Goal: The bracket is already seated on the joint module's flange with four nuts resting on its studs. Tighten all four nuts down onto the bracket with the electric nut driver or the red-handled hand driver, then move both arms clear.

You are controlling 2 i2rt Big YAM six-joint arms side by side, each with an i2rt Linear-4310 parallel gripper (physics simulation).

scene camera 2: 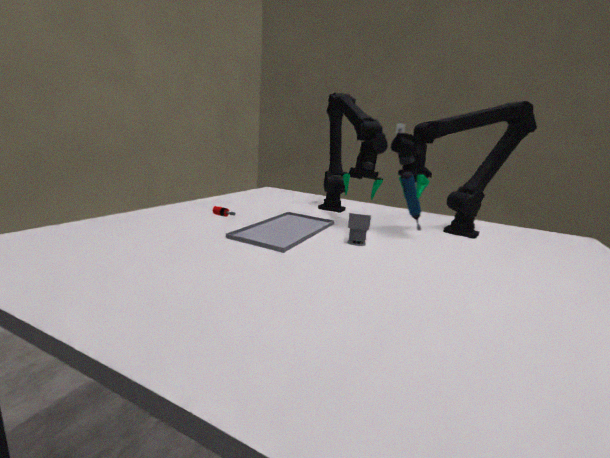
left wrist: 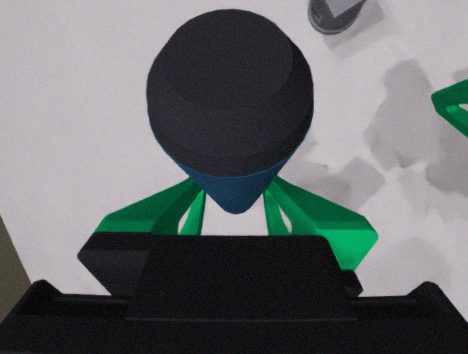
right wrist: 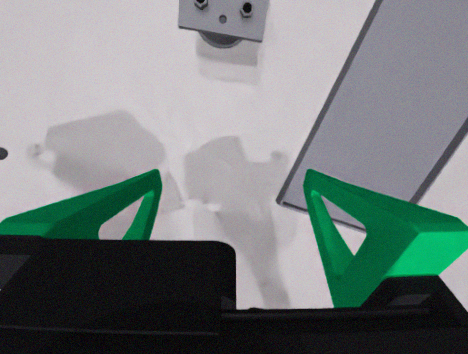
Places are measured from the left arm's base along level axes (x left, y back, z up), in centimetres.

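Pixels of known places: left gripper, fingertip midpoint: [scene camera 2: 411, 198]; right gripper, fingertip midpoint: [scene camera 2: 358, 197] [right wrist: 232, 177]; left arm's base, link origin: [scene camera 2: 460, 233]; right arm's base, link origin: [scene camera 2: 331, 209].
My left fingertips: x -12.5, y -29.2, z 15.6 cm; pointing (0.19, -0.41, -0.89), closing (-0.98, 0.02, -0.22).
Note:
For each thing: its middle in the pictures, then the offset to it from my left fingertips. Level surfaces: height alone.
- blue electric nut driver, body centre: [left wrist: 235, 185] [scene camera 2: 412, 202] dz -1.7, dx +0.3, dy +1.0 cm
- joint module, body centre: [scene camera 2: 357, 232] dz -11.9, dx -9.6, dy -18.7 cm
- grey bracket, body centre: [scene camera 2: 359, 220] dz -7.4, dx -9.6, dy -18.7 cm
- shallow grey tray, body centre: [right wrist: 418, 91] [scene camera 2: 286, 228] dz -14.8, dx -34.7, dy -27.3 cm
- red-handled hand driver, body centre: [scene camera 2: 224, 212] dz -13.9, dx -63.7, dy -33.0 cm
- white table, surface height: dz -15.6 cm
The blue electric nut driver [scene camera 2: 411, 199] [left wrist: 230, 90] is held by my left gripper [scene camera 2: 411, 193] [left wrist: 234, 177], which is shut on its body. The driver is slightly tilted, its bit pointing down above the table, right of the joint module [scene camera 2: 357, 236] [left wrist: 326, 25] [right wrist: 220, 41] in the scene view. The grey bracket [scene camera 2: 359, 220] [right wrist: 222, 7] sits on the module. Two nuts [right wrist: 201, 4] [right wrist: 246, 10] show on it in the right wrist view; the other nuts are out of frame. My right gripper [scene camera 2: 359, 196] [right wrist: 232, 177] is open and empty, above and behind the bracket.
A shallow grey tray [scene camera 2: 280, 230] [right wrist: 380, 90] lies left of the module in the scene view. The red-handled hand driver [scene camera 2: 220, 211] lies farther left on the white table [scene camera 2: 350, 325]. The two grippers hang close side by side.

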